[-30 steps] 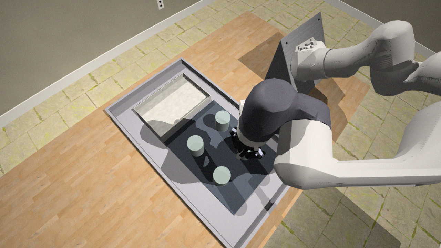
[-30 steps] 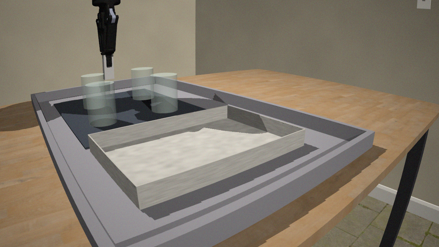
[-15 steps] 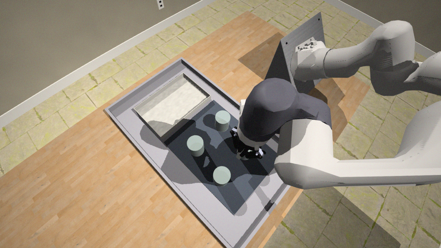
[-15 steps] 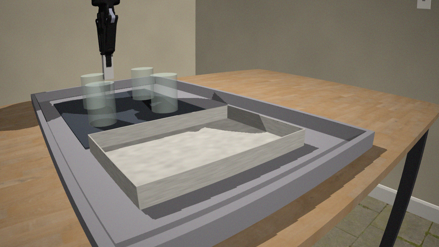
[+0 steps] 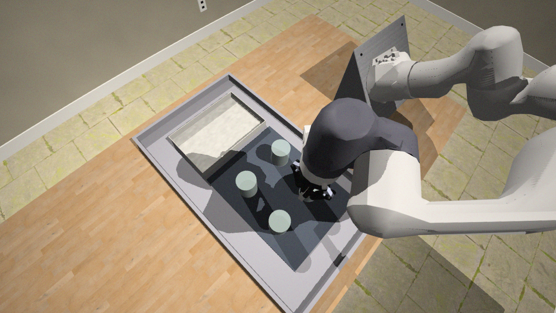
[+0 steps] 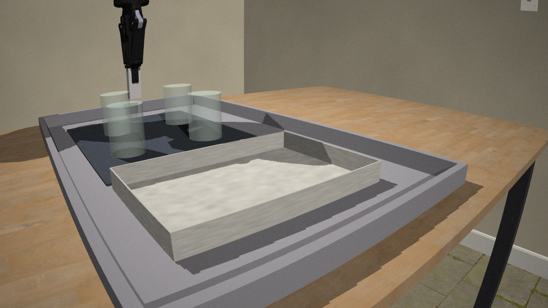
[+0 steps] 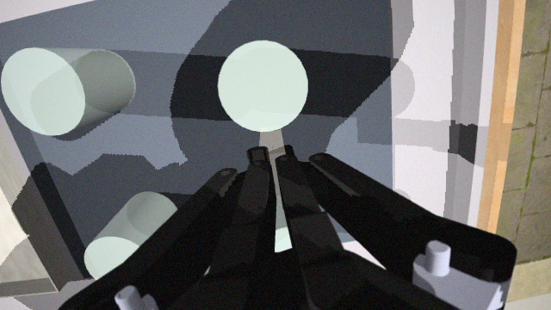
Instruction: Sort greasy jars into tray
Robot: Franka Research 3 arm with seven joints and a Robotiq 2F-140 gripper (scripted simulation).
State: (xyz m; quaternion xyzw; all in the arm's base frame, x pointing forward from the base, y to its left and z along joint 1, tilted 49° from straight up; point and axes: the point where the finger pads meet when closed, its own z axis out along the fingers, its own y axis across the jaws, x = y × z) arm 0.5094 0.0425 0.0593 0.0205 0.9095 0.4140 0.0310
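Now: the steel table top 3 cm ahead of my hand, 18 cm to the right of it and 11 cm below it. Also, from my hand: dark drying mat (1 cm ahead, 8 cm to the right, 10 cm below); then tray (1 cm ahead, 40 cm to the right, 10 cm below).
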